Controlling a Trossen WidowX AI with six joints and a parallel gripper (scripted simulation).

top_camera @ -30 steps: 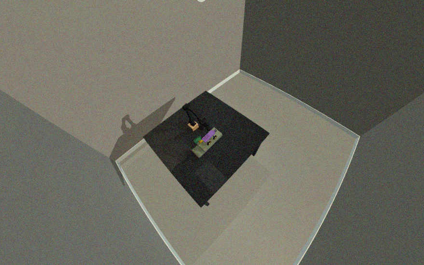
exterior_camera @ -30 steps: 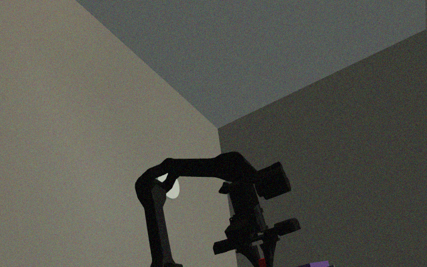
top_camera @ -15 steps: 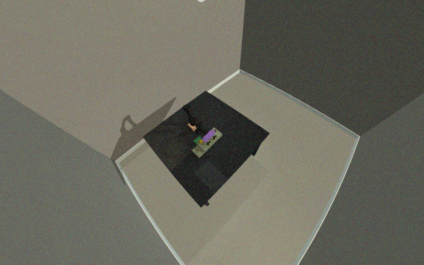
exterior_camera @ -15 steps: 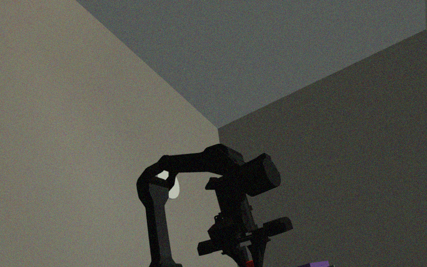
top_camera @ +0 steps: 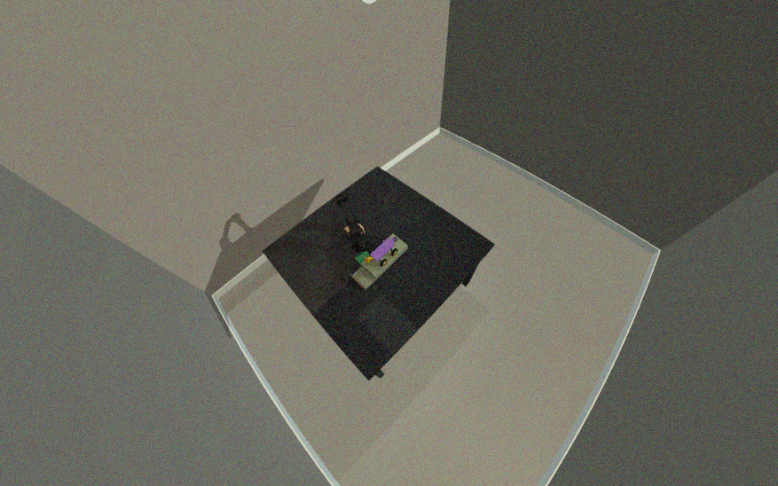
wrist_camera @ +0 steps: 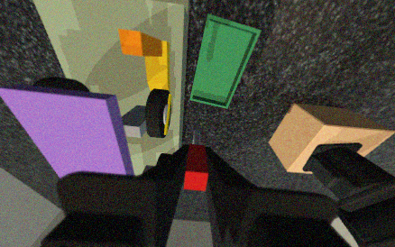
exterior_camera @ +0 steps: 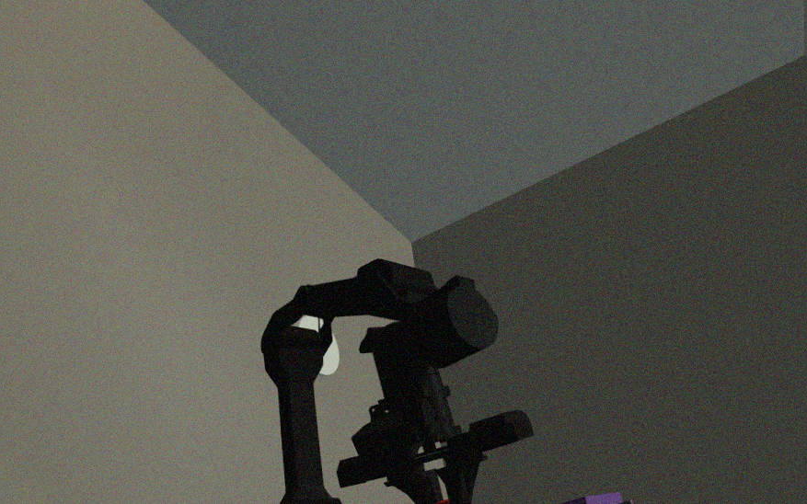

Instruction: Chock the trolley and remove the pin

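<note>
Right now the green tray is 15 cm below my gripper tip, 4 cm to the right of it and 3 cm behind it. Round my gripper tip: red-headed stop pin (right at my gripper tip); purple trolley (11 cm ahead, 3 cm to the left, 3 cm below); yellow chock (6 cm to the right, 6 cm below, 4 cm ahead).
</note>
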